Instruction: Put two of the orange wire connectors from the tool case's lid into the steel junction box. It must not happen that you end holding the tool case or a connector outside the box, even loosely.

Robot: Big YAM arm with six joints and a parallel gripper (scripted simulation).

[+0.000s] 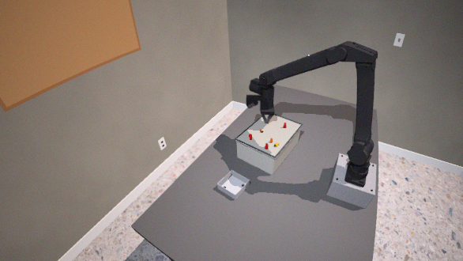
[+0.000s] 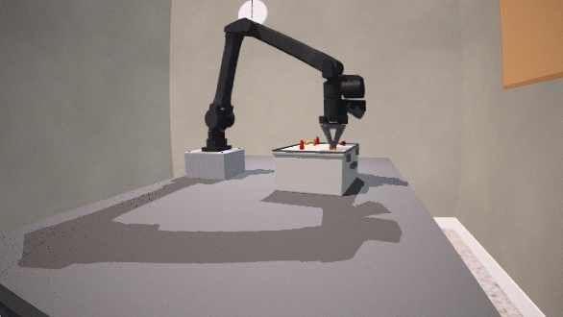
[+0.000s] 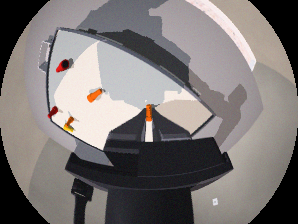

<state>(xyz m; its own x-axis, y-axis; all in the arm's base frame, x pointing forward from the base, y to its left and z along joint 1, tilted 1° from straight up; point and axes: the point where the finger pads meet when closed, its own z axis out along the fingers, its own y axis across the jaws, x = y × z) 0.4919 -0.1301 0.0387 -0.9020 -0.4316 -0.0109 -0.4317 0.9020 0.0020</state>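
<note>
Now: the steel junction box 36 cm to the left of my hand, 14 cm below it and 1 cm behind it. Also, from my hand: tool case (5 cm to the left, 5 cm below, 5 cm behind).
</note>
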